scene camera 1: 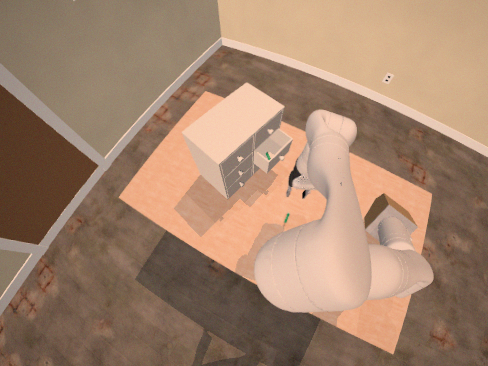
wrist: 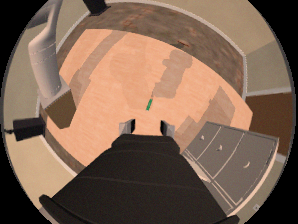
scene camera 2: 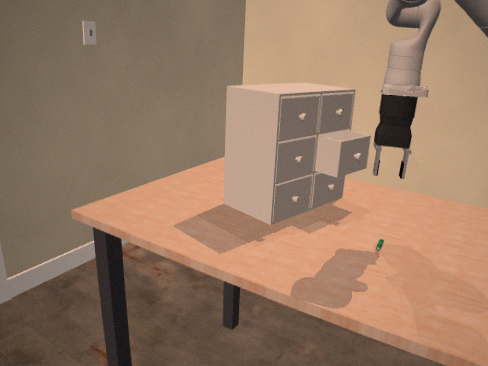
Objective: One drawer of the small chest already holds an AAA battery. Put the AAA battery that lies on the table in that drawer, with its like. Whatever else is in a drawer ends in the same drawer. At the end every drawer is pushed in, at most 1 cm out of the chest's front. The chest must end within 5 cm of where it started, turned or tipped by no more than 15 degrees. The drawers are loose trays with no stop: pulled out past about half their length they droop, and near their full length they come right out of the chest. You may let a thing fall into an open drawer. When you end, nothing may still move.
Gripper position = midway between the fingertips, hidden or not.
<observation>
I see my gripper (scene camera 2: 388, 175), a white chest (scene camera 2: 252, 111), a drawer (scene camera 1: 277, 145), a drawer (scene camera 2: 325, 187), a drawer (scene camera 2: 291, 197) and a drawer (scene camera 2: 290, 155).
The white chest is seen too in scene camera 1 (scene camera 1: 211, 139). My gripper shows as well in the wrist view (wrist: 147, 124).
</observation>
